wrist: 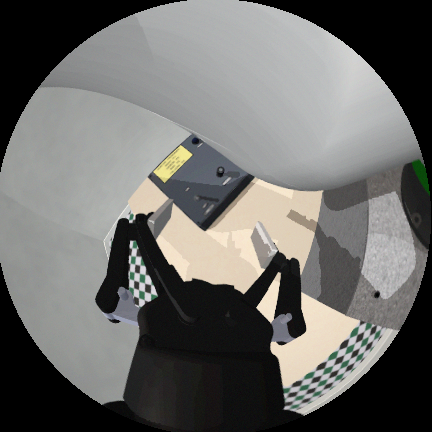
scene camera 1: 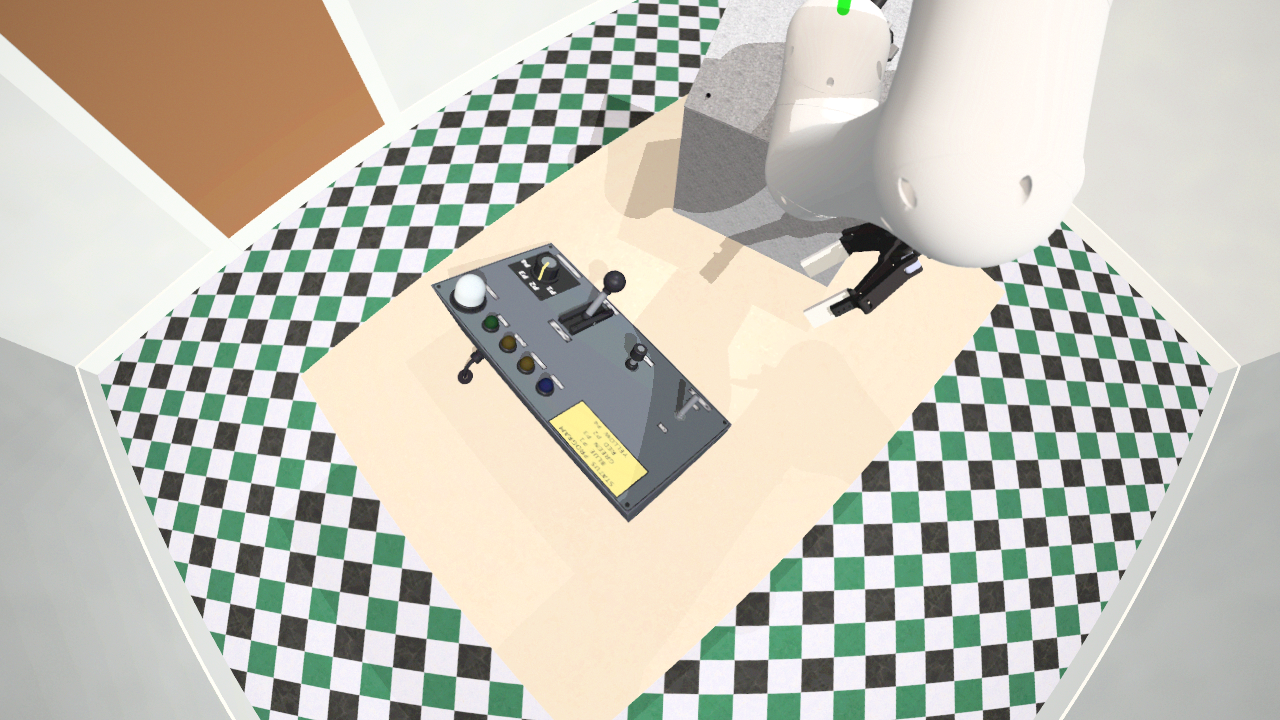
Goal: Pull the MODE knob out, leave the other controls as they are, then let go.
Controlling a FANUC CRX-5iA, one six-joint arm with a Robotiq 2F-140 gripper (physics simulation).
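Places are measured from the arm's base along level axes (x back, y right, z up), in millimetres.
Where they show: gripper, fingertip midpoint: (wrist: 213,219) (scene camera 1: 806,292).
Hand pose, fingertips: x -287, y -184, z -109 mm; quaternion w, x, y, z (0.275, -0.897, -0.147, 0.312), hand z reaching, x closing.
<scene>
Each offset is from my fingertips to the centre of the thing. "*": to the spot under its first point.
A dark grey control panel (scene camera 1: 617,394) (wrist: 175,187) lies on the table. A small black knob on a short post {dy +155, dx -198, dz -187 mm} (scene camera 1: 638,351) (wrist: 220,171) stands upright on it, near one long edge. A rotary selector {dy +395, dx -182, dz -185 mm} (scene camera 1: 546,267) sits near the far end in the scene view. The control labels are too small to read, so I cannot tell for certain which is the MODE knob. My gripper (scene camera 1: 824,286) (wrist: 213,219) is open and empty. It is to the right of the panel in the scene view, apart from all the controls.
A ball-topped lever (scene camera 1: 613,282), a white dome {* dy +400, dx -328, dz -79 mm} (scene camera 1: 469,291), several coloured buttons and a small metal lever {dy +35, dx -195, dz -182 mm} (scene camera 1: 689,405) are on the panel. Another black knob {* dy +392, dx -422, dz -291 mm} (scene camera 1: 465,376) sticks out at its side. The arm's large white links hang over the grey base block (scene camera 1: 716,170).
</scene>
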